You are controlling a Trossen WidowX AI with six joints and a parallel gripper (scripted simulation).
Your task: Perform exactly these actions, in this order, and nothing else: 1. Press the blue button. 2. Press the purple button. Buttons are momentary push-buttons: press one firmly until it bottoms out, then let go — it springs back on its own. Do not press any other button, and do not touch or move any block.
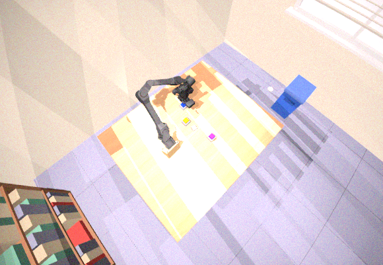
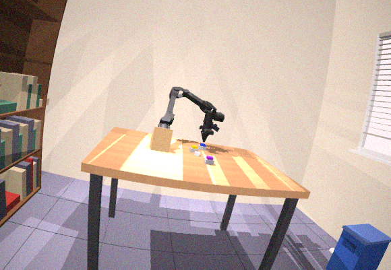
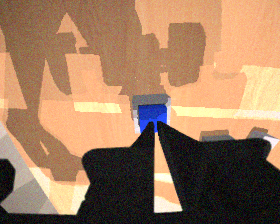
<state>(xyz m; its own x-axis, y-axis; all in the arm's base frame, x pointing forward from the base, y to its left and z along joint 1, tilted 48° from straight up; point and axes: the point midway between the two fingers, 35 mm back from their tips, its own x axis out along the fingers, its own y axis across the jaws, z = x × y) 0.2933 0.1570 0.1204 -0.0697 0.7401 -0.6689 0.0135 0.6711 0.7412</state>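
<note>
Now: the blue button 20 mm below my gripper tip. Also, from my gripper tip: yellow button 80 mm behind, 110 mm to the right, 20 mm below; then small white block 70 mm behind, 190 mm to the right, 40 mm below; then purple button 30 mm behind, 330 mm to the right, 20 mm below.
</note>
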